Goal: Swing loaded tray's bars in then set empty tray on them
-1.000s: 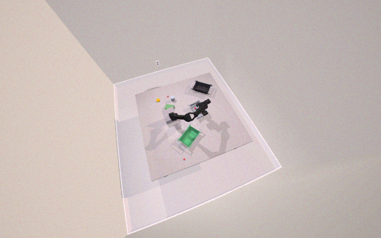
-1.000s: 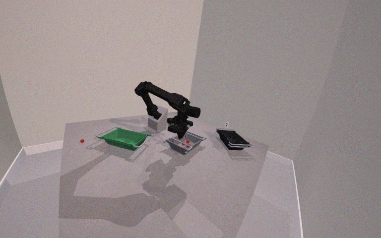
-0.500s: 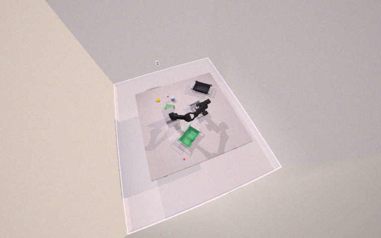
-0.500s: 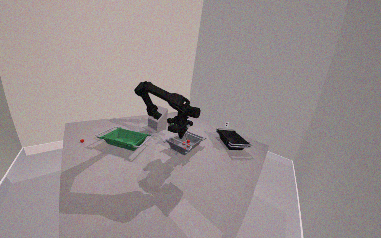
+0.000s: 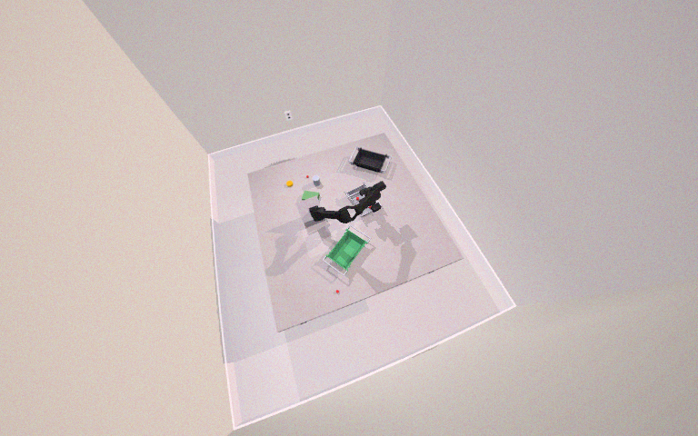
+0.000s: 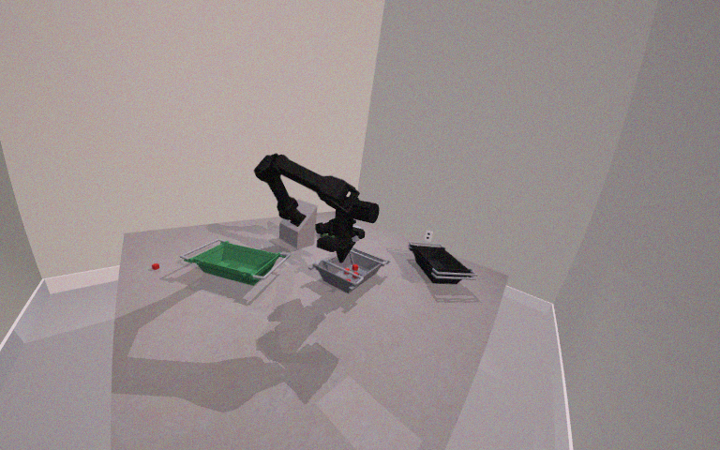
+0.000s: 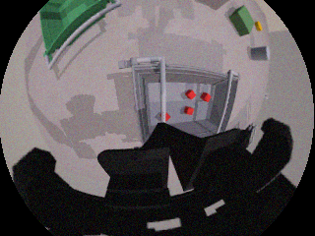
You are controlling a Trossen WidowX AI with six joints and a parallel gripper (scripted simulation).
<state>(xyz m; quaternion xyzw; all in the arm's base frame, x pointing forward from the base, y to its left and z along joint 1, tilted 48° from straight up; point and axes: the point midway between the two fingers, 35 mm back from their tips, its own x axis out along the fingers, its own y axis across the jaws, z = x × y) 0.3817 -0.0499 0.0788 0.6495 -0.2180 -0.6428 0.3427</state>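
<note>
The green tray lies 27 cm behind my gripper tip, 23 cm to the right of it and 5 cm below it. Also, from my gripper tip: green block: 37 cm behind, 28 cm to the left, 7 cm below; then grey cylinder: 28 cm behind, 41 cm to the left, 6 cm below; then red block: 42 cm behind, 46 cm to the right, 8 cm below.
</note>
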